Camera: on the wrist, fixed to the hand. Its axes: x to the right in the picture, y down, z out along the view.
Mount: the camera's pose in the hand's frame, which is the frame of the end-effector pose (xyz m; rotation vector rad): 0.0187 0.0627 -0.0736 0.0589 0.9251 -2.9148
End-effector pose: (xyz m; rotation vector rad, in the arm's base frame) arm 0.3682 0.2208 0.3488 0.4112 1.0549 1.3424
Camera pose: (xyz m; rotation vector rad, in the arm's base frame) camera 0.2702 0.2301 0.3529 -1.4833 0.9797 -1.3346
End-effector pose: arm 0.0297 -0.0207 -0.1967 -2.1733 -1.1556 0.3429
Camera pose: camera 0.1177 -0.0617 -0.1803 0.9394 -1.8880 -1.4515
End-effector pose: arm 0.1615 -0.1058 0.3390 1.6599 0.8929 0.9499
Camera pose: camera 0.1106 -0.0760 0.4179 -1.1620 2.2199 -0.6834
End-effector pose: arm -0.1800 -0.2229 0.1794 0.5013 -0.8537 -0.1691
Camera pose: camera -0.1156 -0.1485 0.1822 1.3201 1.4226 -2.2681
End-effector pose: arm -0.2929 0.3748 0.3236 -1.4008 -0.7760 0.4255
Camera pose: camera -0.2174 0.3448 0.2680 0.6782 -1.0479 -2.1438
